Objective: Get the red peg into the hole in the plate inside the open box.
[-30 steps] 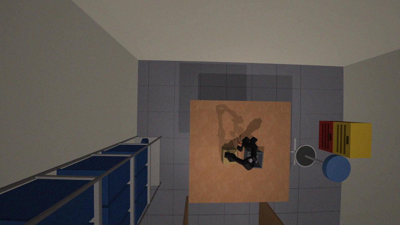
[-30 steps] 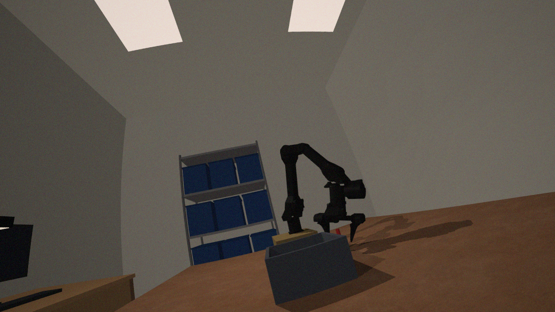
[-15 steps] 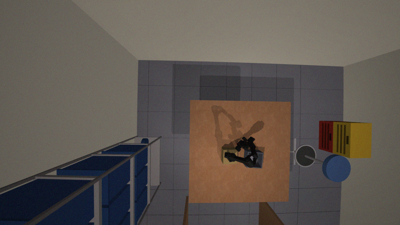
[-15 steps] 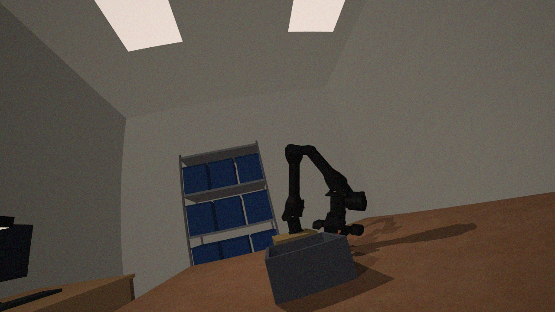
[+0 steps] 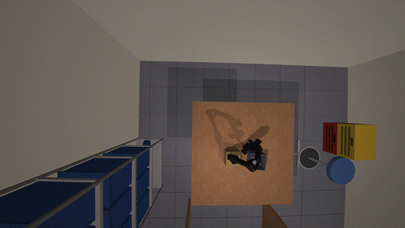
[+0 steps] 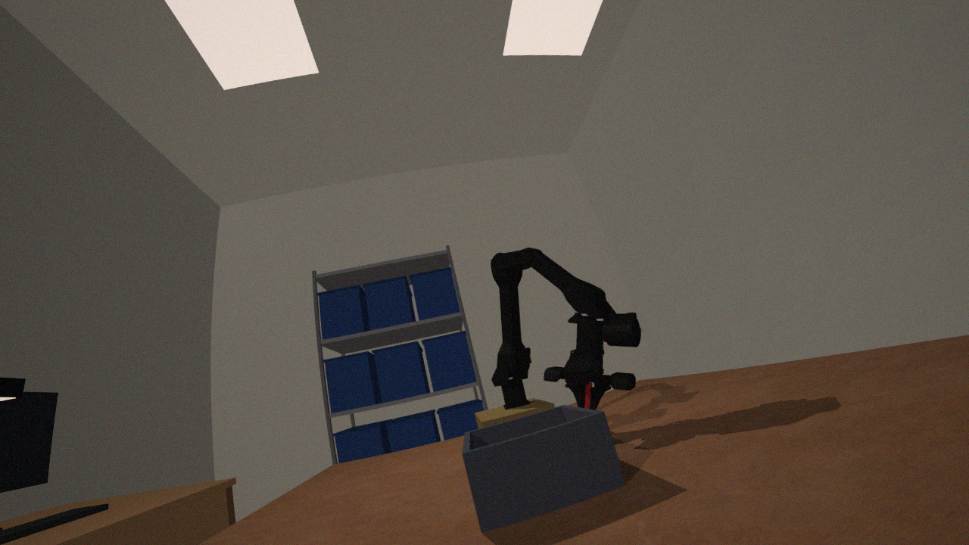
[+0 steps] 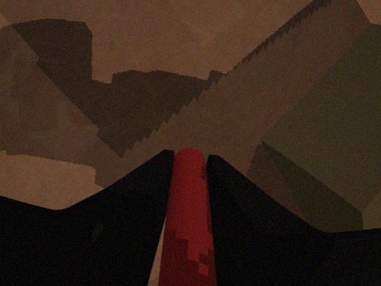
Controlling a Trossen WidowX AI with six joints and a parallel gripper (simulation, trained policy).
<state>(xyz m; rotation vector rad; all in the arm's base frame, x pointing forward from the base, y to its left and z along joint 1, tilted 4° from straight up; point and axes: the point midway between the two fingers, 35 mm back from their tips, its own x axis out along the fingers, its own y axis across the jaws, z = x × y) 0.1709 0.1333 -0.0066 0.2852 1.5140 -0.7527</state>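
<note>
Now: gripper tip 18 cm short of the dark grey box, 15 cm to the left of it and 2 cm above it. Also, from my gripper tip: red peg 1 cm to the left, 3 cm above.
</note>
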